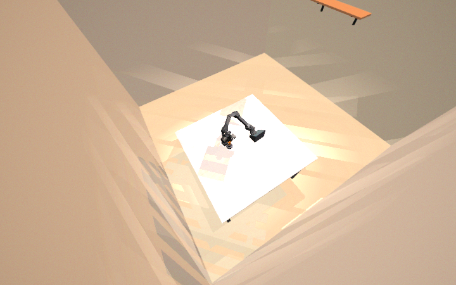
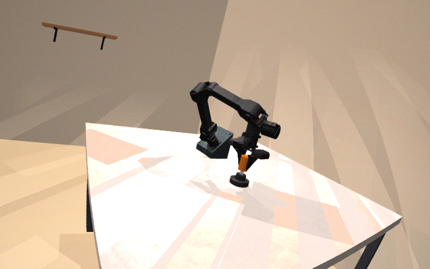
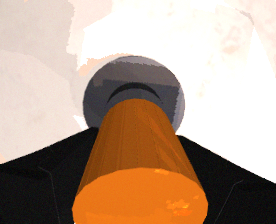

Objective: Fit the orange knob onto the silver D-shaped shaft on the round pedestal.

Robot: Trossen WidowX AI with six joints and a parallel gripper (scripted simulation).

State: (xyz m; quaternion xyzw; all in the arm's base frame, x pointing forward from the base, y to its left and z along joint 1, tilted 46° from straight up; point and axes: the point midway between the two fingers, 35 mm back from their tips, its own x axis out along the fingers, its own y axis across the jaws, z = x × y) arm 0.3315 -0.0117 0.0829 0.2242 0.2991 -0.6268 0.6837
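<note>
Right now my gripper tip is 30 mm below the orange knob. Round my gripper tip: round pedestal 40 mm below.
</note>
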